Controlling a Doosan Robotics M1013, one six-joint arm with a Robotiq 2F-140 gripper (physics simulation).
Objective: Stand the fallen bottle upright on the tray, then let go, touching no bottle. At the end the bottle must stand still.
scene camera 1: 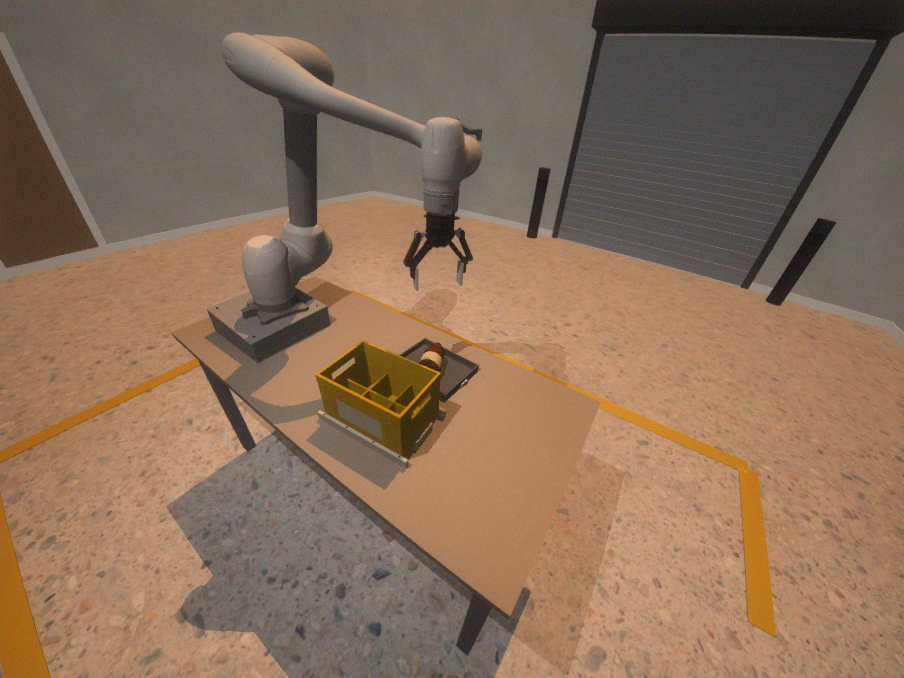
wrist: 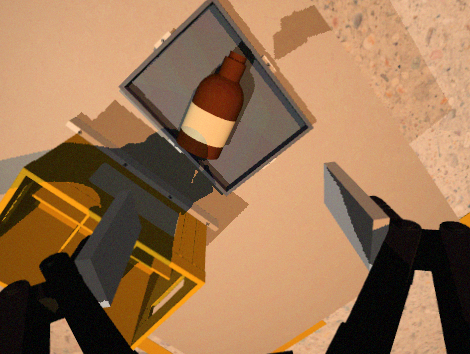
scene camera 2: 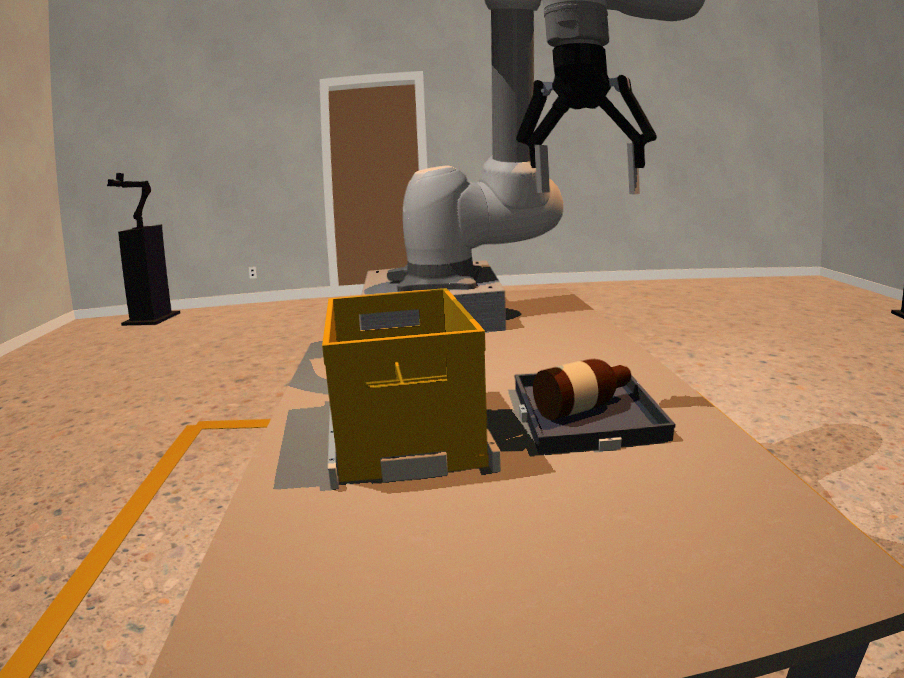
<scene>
I see my gripper (scene camera 2: 588, 192) and a brown bottle (scene camera 2: 561, 391).
The brown bottle shows as well in the wrist view (wrist: 218, 100). My gripper also shows in scene camera 1 (scene camera 1: 438, 285) and in the wrist view (wrist: 229, 196).
</scene>
